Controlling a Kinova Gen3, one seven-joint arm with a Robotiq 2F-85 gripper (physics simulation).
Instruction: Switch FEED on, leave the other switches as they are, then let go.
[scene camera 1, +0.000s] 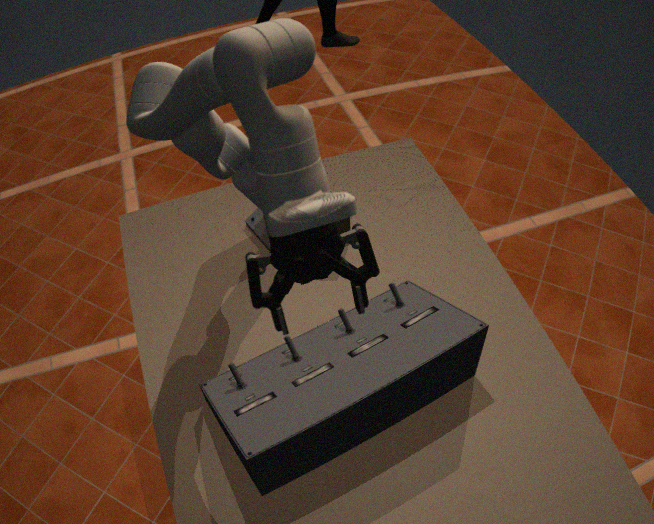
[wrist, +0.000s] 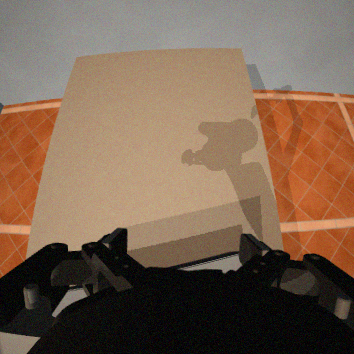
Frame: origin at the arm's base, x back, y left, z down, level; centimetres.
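Seen in the pictures: gripper, between the fingertips: (scene camera 1: 322, 321) (wrist: 183, 243).
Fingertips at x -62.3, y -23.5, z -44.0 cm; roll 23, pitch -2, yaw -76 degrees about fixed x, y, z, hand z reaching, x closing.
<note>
Offsets run from my fingertips to a thing's top centre. Level surfaces: height alone.
A grey switch box (scene camera 1: 349, 376) (wrist: 215, 262) lies on the table, with four toggle levers in a row: a leftmost lever {dx +23.7, dy -7.7, dz +37.2 cm} (scene camera 1: 236, 376), a second lever {dx +23.9, dy +4.3, dz +37.2 cm} (scene camera 1: 292, 348), a third lever {dx +24.1, dy +16.3, dz +37.2 cm} (scene camera 1: 345, 320) and a rightmost lever {dx +24.3, dy +28.3, dz +37.2 cm} (scene camera 1: 396, 294). Each has a small label and a light slot beside it. The labels are too small to read, so I cannot tell which switch is FEED or how each is set. My gripper (scene camera 1: 320, 320) (wrist: 183, 243) is wide open and empty, above the back edge of the box. In the scene view its fingertips appear near the second and third levers. The levers do not show in the wrist view.
The box stands on a tan table top {dz +50.2 cm} (scene camera 1: 163, 245) (wrist: 140, 125), crossed by shadows of the arm and box. Tiled floor (scene camera 1: 573, 272) (wrist: 320, 185) surrounds it. The dark legs of a figure (scene camera 1: 329, 21) show at the top of the scene view.
</note>
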